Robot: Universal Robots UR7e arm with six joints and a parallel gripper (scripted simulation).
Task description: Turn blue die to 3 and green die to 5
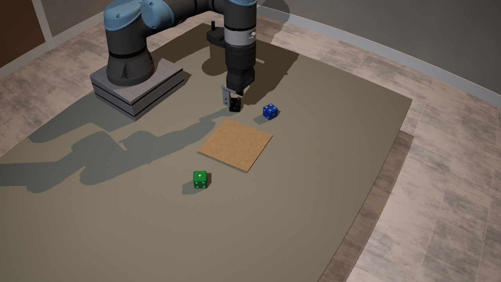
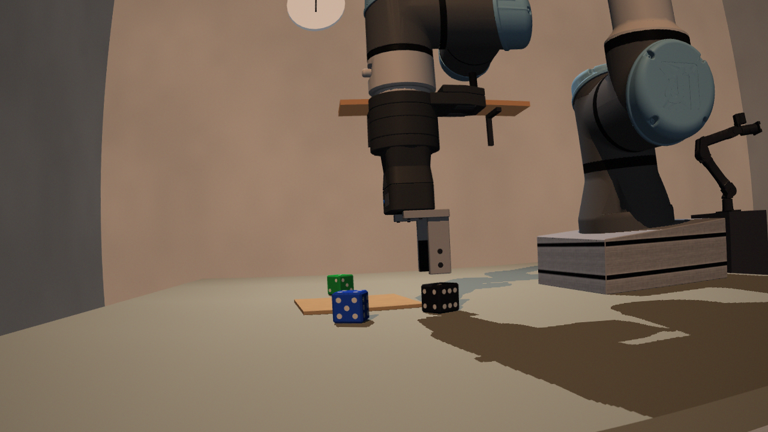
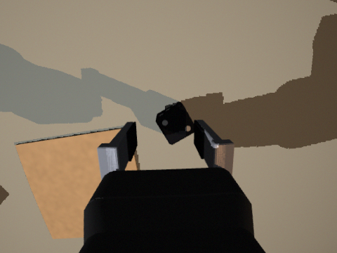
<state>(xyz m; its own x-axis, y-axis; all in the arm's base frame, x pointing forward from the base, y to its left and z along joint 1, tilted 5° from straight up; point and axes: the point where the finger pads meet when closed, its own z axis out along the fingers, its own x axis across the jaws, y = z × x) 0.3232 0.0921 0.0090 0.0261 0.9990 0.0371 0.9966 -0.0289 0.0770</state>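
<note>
Now: hand 10 mm to the right of the black die and 40 mm above it. Also, from my hand: green die: 90 mm ahead, 250 mm to the right, 40 mm below; then brown mat: 80 mm ahead, 100 mm to the right, 60 mm below; then blue die: 90 mm ahead, 40 mm to the left, 40 mm below.
</note>
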